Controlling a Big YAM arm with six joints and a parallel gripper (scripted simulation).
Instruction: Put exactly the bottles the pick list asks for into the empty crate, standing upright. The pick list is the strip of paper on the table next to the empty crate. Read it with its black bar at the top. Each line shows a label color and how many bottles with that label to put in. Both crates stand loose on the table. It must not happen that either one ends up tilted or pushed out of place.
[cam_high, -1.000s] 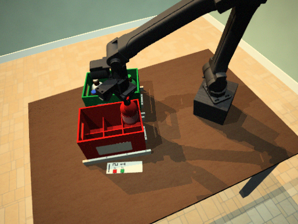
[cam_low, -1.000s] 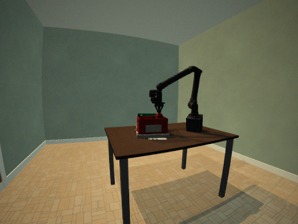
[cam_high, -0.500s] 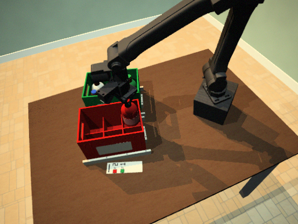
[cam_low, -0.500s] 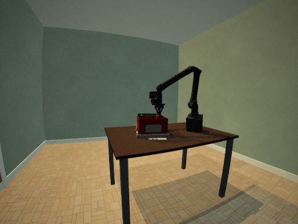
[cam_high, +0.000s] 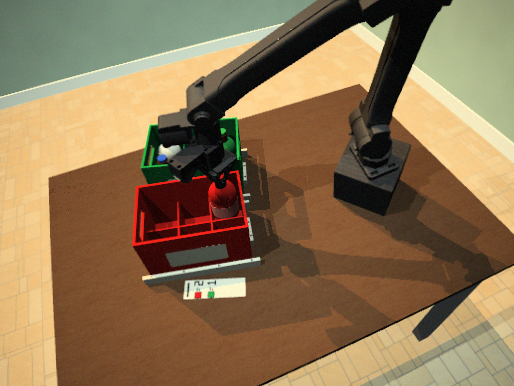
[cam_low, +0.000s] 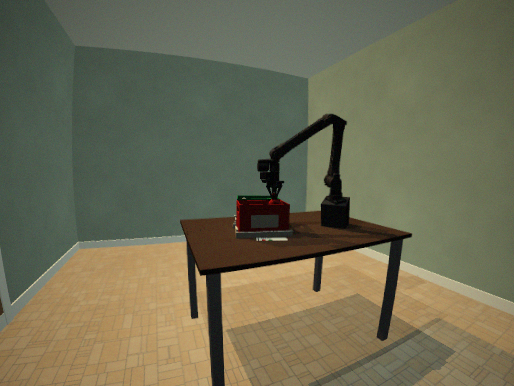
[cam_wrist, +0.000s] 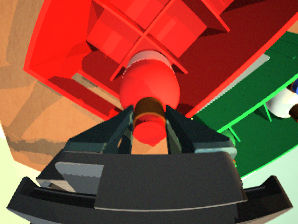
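Now: hand 1 cm past the red bottle and 6 cm above it. Round my hand: blue-capped bottle (13 cm ahead, 18 cm to the right, 12 cm below); red crate (9 cm ahead, 3 cm to the left, 12 cm below); green crate (3 cm ahead, 20 cm to the right, 12 cm below).
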